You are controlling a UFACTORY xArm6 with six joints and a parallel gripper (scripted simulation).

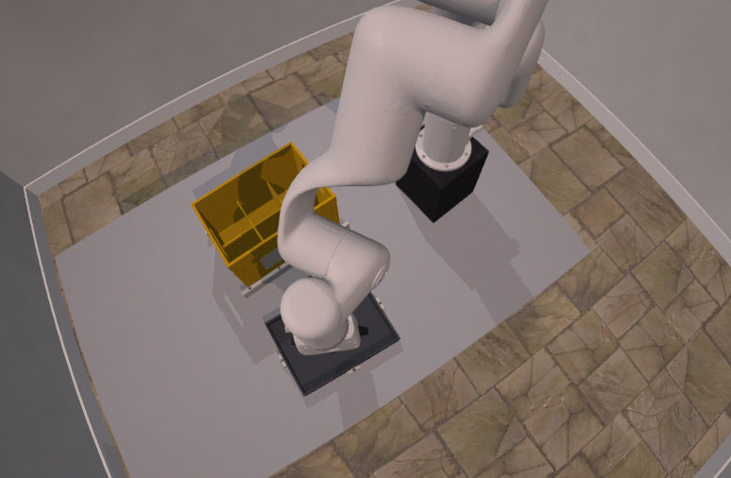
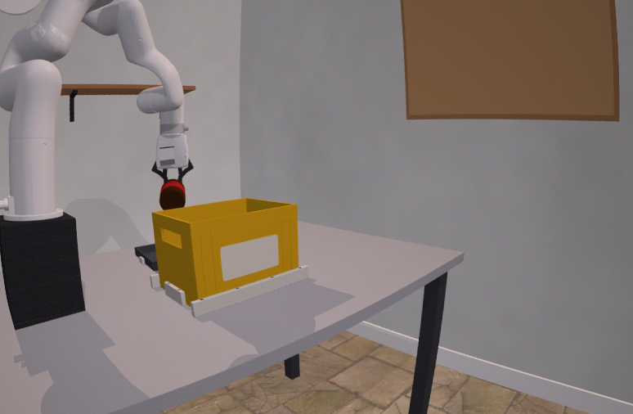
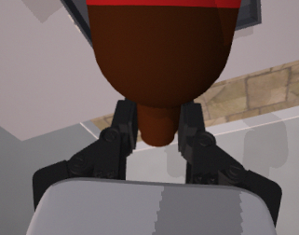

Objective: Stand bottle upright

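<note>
The brown bottle is 20 mm behind my hand, 50 mm to the right of it and 20 mm below it. Also, from my hand: yellow crate: 20 mm behind, 350 mm to the right, 120 mm below; then dark tray: 10 mm behind, 50 mm to the right, 190 mm below.
</note>
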